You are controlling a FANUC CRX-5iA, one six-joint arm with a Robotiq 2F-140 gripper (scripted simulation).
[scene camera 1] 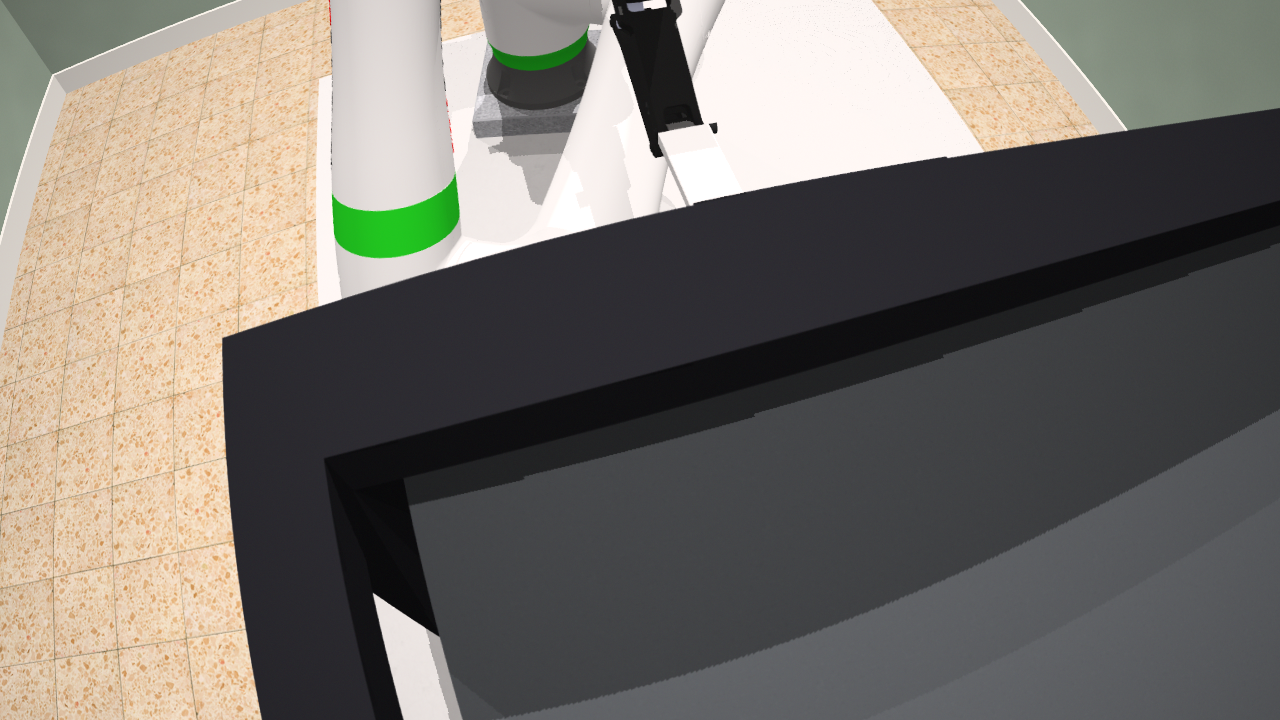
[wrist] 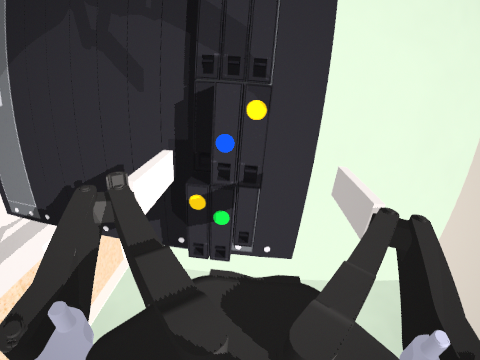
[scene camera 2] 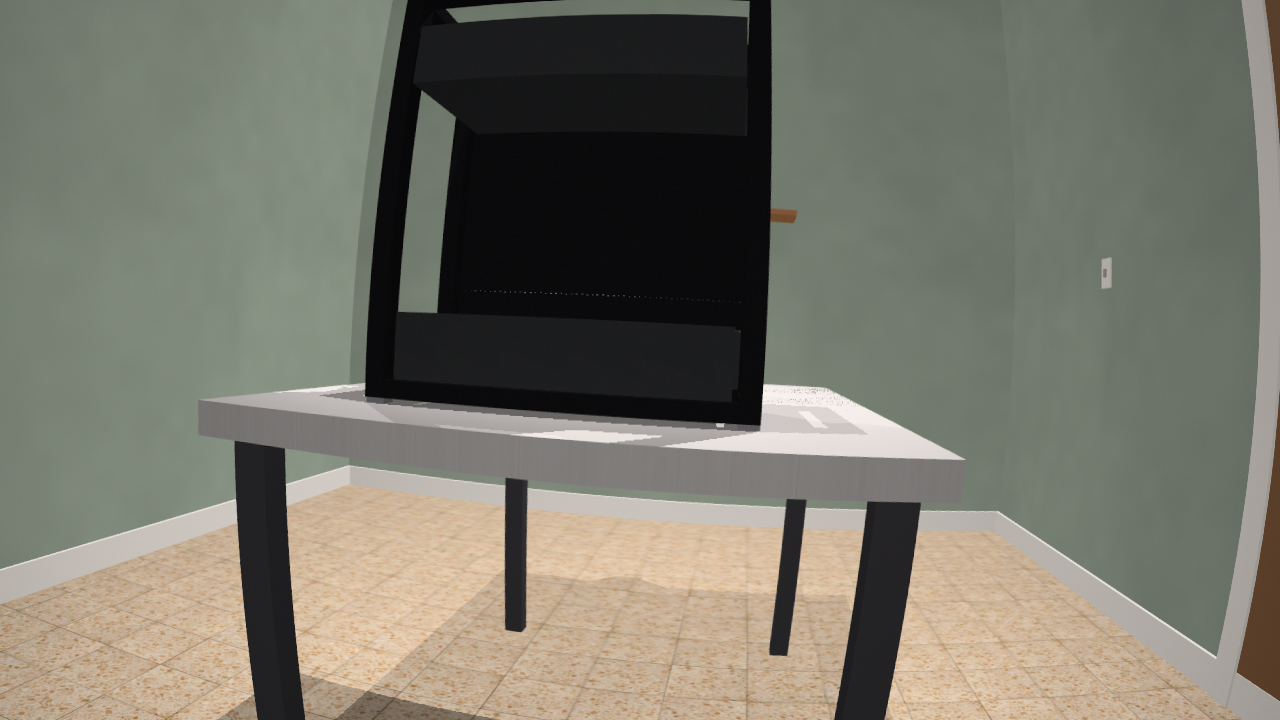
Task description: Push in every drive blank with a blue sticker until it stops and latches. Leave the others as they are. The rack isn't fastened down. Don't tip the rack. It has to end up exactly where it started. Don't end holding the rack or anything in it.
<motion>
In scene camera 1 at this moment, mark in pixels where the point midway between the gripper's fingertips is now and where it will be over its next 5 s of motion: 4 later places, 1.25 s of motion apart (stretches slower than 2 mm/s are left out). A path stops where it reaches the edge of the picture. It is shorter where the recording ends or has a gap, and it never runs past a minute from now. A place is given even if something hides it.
My gripper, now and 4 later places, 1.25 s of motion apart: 738,119; 530,221; 618,226; 802,217; 827,265
</motion>
